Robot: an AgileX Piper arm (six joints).
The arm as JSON. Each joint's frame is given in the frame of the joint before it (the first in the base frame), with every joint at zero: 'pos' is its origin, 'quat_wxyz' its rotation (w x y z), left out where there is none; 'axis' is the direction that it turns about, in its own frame. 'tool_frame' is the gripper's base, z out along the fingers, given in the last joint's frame.
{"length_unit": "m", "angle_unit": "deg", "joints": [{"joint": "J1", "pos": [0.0, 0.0, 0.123], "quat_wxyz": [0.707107, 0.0, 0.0, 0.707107], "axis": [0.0, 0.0, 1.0]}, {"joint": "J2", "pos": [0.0, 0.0, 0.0], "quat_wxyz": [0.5, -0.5, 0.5, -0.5], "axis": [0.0, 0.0, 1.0]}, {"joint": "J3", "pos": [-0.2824, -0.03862, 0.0], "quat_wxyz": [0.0, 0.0, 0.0, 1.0], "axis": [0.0, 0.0, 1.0]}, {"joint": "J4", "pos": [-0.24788, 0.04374, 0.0], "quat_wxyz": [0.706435, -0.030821, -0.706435, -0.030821], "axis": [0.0, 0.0, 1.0]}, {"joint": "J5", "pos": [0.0, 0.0, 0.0], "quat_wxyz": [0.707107, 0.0, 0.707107, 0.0], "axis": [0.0, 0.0, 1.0]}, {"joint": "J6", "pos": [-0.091, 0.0, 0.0], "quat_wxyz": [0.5, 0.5, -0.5, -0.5], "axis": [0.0, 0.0, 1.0]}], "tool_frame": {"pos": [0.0, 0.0, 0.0]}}
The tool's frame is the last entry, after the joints.
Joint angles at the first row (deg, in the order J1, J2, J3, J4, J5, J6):
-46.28, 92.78, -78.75, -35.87, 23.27, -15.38
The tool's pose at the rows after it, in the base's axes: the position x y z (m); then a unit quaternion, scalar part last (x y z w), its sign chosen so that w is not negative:
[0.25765, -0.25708, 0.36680, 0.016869, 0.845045, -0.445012, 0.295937]
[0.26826, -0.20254, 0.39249, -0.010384, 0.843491, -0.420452, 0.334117]
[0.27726, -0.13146, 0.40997, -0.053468, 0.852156, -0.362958, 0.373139]
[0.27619, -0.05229, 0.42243, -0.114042, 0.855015, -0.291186, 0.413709]
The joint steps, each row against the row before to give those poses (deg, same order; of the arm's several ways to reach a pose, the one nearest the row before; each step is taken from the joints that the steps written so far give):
4.96, -4.00, 0.06, 0.13, 2.28, 0.24
8.65, -5.33, 0.00, 2.26, 5.23, 0.41
12.62, -4.86, -0.01, 2.99, 7.20, 1.58
15.72, -3.99, 0.01, 1.01, 6.39, 4.24

